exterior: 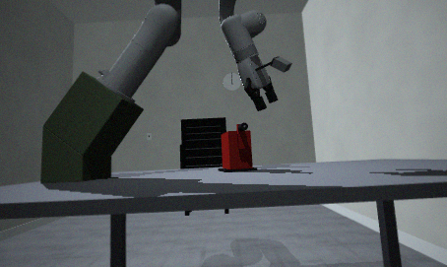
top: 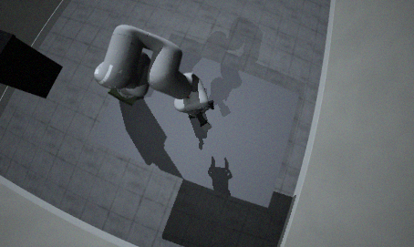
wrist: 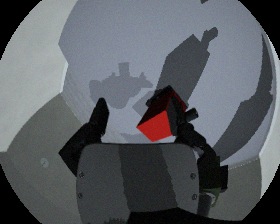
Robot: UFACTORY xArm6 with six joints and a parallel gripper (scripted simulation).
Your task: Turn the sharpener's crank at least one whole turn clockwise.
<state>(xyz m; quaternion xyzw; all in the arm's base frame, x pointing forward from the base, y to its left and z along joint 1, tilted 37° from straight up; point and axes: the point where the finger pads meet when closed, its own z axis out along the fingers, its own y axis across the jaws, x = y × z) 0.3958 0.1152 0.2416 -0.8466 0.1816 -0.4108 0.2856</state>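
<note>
Right now my hand is 8 cm past the crank knob, 5 cm to the left of it and 8 cm above it.
</note>
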